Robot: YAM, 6 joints.
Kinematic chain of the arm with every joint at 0, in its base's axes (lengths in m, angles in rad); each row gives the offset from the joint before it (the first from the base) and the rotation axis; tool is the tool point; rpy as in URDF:
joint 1: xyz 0 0 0.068 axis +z
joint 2: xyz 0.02 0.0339 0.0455 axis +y
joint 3: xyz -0.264 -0.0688 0 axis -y
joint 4: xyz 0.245 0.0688 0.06 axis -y
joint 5: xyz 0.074 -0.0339 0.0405 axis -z
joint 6: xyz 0.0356 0 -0.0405 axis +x
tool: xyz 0 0 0 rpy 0 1.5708 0
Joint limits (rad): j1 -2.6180..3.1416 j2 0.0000..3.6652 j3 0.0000..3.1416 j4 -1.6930..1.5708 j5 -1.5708..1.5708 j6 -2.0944..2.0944
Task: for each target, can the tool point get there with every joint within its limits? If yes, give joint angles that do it. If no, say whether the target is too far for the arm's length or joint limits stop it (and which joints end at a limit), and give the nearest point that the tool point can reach.
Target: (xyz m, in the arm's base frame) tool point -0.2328 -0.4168 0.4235
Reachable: yes | joints -2.1385 2.2198 2.0387 1.2617 -0.8997 0.5877
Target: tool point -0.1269 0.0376 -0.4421
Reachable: no: joint limits stop it (at a limit: joint 2) | nearest point -0.1466 0.0434 -0.3674 | short by 0.077 m
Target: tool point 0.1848 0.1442 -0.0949
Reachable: yes | joints 0.8060 2.6994 0.6305 0.9513 1.2208 -1.3822
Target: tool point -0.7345 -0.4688 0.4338
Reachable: no: too far | nearest point -0.5106 -0.3259 0.3339 | short by 0.284 m
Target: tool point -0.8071 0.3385 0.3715
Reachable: no: too far | nearest point -0.5710 0.2395 0.2943 | short by 0.267 m
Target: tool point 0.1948 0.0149 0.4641
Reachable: yes | joints -0.0977 1.1024 1.0273 1.1192 -1.2520 -1.6480
